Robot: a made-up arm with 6 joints.
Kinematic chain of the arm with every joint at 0, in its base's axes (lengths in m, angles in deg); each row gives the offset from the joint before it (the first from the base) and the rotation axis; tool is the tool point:
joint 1: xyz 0 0 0.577 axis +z
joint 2: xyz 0.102 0 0 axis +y
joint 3: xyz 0 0 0.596 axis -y
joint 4: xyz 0 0 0.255 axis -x
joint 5: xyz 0.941 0 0 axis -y
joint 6: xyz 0.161 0 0 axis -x
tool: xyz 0 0 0
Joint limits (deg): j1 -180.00..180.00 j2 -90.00..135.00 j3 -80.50..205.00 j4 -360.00..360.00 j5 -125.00..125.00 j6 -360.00..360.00
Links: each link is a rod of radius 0.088 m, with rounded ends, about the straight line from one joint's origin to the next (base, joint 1, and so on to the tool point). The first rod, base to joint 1, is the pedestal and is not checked.
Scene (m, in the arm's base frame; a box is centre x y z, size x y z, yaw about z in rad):
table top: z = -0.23
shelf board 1: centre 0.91 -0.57 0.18 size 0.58 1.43 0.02 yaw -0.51
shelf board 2: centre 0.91 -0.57 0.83 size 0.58 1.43 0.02 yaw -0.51
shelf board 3: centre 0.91 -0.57 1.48 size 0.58 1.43 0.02 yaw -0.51
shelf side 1: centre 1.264 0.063 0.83 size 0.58 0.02 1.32 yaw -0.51
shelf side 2: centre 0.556 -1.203 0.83 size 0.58 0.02 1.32 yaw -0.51
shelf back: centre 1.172 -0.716 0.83 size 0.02 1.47 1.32 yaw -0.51
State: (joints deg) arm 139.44 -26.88 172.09 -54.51 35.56 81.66
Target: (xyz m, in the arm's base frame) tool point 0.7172 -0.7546 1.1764
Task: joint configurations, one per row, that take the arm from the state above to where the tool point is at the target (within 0.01 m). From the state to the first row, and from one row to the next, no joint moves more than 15 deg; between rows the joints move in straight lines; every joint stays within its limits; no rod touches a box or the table.
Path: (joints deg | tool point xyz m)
1: 128.90 -21.24 178.67 -54.90 42.92 93.70 | 0.6985 -0.7229 0.4729
2: 118.35 -15.59 185.25 -55.29 50.28 105.74 | 0.5255 -0.7595 0.4755
3: 107.81 -9.95 191.84 -55.68 57.63 117.78 | 0.3613 -0.7575 0.4748
4: 97.26 -4.30 198.42 -56.07 64.99 129.81 | 0.2140 -0.7223 0.4713
5: 86.72 1.34 205.00 -56.46 72.35 141.85 | 0.0902 -0.6606 0.4644
6: 91.68 9.26 203.20 -55.67 67.06 129.81 | 0.1428 -0.6908 0.5948
7: 96.64 17.18 201.40 -54.88 61.76 117.78 | 0.1975 -0.6934 0.7359
8: 101.60 25.10 199.59 -54.09 56.47 105.74 | 0.2477 -0.6662 0.8834
9: 106.56 33.02 197.79 -53.30 51.17 93.70 | 0.2860 -0.6090 1.0321
10: 111.52 40.94 195.99 -52.51 45.88 81.66 | 0.3052 -0.5241 1.1765
11: 117.47 26.52 184.49 -53.37 42.24 81.66 | 0.4159 -0.6117 1.2117
12: 123.42 12.10 172.98 -54.22 38.60 81.66 | 0.5548 -0.6928 1.2128
13: 129.38 -2.32 161.48 -55.08 34.96 81.66 | 0.7173 -0.7546 1.1763

